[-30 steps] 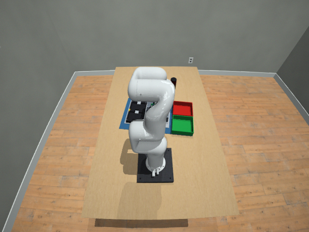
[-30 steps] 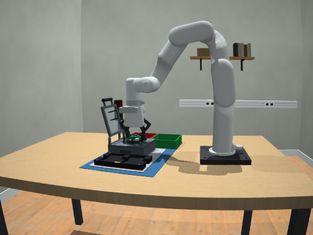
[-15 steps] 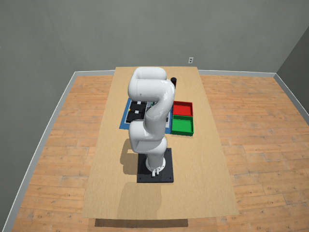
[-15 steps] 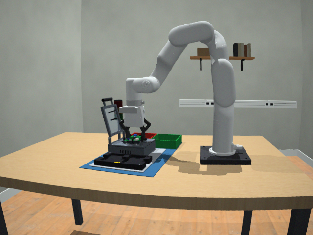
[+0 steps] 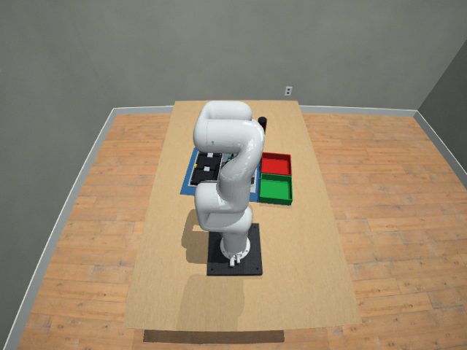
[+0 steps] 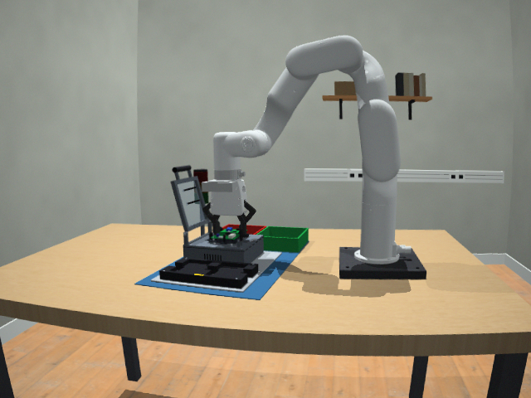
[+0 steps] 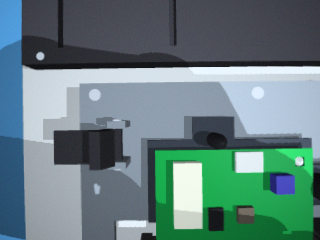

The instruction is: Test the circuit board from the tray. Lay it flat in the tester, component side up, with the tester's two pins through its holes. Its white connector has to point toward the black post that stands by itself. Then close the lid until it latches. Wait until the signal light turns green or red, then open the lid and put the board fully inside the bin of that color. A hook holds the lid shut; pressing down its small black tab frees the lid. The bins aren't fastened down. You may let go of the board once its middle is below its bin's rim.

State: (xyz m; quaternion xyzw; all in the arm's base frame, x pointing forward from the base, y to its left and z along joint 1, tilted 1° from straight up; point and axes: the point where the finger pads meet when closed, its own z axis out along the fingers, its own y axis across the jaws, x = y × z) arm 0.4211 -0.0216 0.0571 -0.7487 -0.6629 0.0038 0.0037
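The green circuit board is right at my hand. Round my hand: tester lid: 120 mm ahead, 100 mm above, 20 mm to the right; red bin: 200 mm to the right, 70 mm below, 20 mm ahead; green bin: 190 mm to the right, 130 mm behind, 70 mm below.
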